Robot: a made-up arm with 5 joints.
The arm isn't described. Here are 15 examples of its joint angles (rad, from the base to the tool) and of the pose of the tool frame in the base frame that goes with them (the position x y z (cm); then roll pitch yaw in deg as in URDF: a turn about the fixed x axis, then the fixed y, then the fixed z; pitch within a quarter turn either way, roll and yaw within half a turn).
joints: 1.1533 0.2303 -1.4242 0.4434 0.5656
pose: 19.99 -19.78 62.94 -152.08 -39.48 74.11
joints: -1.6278 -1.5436 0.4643 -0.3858 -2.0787
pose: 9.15 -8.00 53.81 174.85 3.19 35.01
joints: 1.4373 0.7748 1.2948 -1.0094 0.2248
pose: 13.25 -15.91 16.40 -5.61 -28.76 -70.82
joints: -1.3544 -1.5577 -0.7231 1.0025 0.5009
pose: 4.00 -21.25 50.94 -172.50 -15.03 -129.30
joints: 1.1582 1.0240 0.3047 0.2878 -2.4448
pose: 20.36 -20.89 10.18 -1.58 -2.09 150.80
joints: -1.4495 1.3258 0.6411 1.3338 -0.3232
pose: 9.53 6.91 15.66 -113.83 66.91 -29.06
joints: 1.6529 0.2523 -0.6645 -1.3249 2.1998
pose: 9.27 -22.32 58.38 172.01 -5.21 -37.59
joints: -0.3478 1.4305 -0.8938 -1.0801 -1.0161
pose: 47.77 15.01 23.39 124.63 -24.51 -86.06
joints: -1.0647 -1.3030 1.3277 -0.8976 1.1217
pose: 11.98 6.22 43.35 -143.61 -17.87 173.61
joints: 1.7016 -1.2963 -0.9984 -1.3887 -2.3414
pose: 15.11 30.37 41.80 -48.60 -38.76 143.61
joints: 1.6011 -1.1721 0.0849 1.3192 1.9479
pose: 11.01 -2.85 48.76 -75.99 18.30 2.74
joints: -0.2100 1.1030 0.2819 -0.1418 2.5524
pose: 35.36 6.65 9.07 -11.44 14.99 153.97
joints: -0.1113 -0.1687 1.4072 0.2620 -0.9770
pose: 19.25 2.25 23.34 3.45 -2.09 -52.45
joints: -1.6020 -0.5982 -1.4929 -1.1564 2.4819
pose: 9.33 -20.30 55.34 80.72 -49.04 -171.18
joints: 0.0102 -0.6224 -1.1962 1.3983 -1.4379
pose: 10.06 1.20 61.41 114.16 -4.40 -92.56
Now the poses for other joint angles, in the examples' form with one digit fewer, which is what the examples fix.
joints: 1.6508 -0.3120 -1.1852 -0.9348 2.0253
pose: 11.5 5.0 65.4 133.1 -17.4 -20.2
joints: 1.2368 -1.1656 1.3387 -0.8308 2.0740
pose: 14.0 -8.2 42.0 -130.7 20.3 2.5
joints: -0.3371 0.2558 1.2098 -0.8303 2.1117
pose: 28.9 7.9 24.0 -50.1 22.4 127.0
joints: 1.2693 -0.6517 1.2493 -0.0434 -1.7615
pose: 15.5 -13.8 31.8 57.5 11.6 -170.0
